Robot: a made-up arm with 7 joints.
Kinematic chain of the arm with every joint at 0, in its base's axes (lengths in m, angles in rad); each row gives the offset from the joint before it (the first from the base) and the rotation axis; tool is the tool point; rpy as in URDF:
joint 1: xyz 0 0 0.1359 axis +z
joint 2: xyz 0 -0.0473 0.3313 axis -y
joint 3: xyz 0 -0.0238 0.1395 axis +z
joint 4: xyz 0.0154 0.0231 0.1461 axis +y
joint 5: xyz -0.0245 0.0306 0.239 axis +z
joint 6: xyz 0 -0.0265 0.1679 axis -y
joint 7: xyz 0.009 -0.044 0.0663 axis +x
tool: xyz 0 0 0 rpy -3.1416 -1.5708 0
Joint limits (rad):
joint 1: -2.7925..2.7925
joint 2: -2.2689..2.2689
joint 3: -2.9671..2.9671
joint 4: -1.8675..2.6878
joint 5: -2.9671..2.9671
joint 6: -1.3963..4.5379
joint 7: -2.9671..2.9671
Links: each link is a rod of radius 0.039 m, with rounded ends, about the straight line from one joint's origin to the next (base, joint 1, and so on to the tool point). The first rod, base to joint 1, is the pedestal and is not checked.
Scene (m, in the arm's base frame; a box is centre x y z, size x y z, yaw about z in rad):
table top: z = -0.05
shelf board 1: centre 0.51 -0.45 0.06 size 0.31 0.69 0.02 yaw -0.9
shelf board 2: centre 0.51 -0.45 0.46 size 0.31 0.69 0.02 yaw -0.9
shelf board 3: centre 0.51 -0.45 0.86 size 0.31 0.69 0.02 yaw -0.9
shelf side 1: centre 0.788 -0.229 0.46 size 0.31 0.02 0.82 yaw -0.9
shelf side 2: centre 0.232 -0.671 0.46 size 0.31 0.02 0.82 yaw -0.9
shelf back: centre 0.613 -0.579 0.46 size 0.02 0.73 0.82 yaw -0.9
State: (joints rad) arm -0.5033 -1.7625 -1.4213 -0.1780 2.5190 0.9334 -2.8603
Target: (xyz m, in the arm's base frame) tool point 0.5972 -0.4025 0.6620
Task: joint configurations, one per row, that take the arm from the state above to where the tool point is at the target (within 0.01 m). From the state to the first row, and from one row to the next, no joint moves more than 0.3 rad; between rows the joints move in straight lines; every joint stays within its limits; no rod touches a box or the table.
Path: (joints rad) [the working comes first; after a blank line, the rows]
Joints at the target: -0.5376 -1.2068 -1.4026 -0.1996 2.4606 0.9385 -2.8603
Straight joint move there: touches shelf board 2.

1: -0.6253 -1.7622 -1.4808 -0.4348 2.5329 0.9806 -2.8603
2: -0.7473 -1.7618 -1.5404 -0.6916 2.5469 1.0279 -2.8603
3: -0.8692 -1.7615 -1.5999 -0.9484 2.5608 1.0751 -2.8603
4: -0.9912 -1.7611 -1.6595 -1.2052 2.5747 1.1223 -2.8603
5: -1.1132 -1.7608 -1.7190 -1.4620 2.5887 1.1695 -2.8603
6: -1.2352 -1.7604 -1.7786 -1.7188 2.6026 1.2168 -2.8603
7: -1.2540 -1.4729 -1.5183 -1.6546 2.4888 1.2450 -2.8603
8: -1.2729 -1.1854 -1.2580 -1.5904 2.3749 1.2732 -2.8603
9: -1.1258 -1.1897 -1.2869 -1.3123 2.3920 1.2062 -2.8603
10: -0.9787 -1.1940 -1.3158 -1.0341 2.4092 1.1393 -2.8603
11: -0.8317 -1.1982 -1.3448 -0.7560 2.4263 1.0723 -2.8603
12: -0.6846 -1.2025 -1.3737 -0.4778 2.4434 1.0054 -2.8603
13: -0.5376 -1.2068 -1.4026 -0.1996 2.4606 0.9385 -2.8603

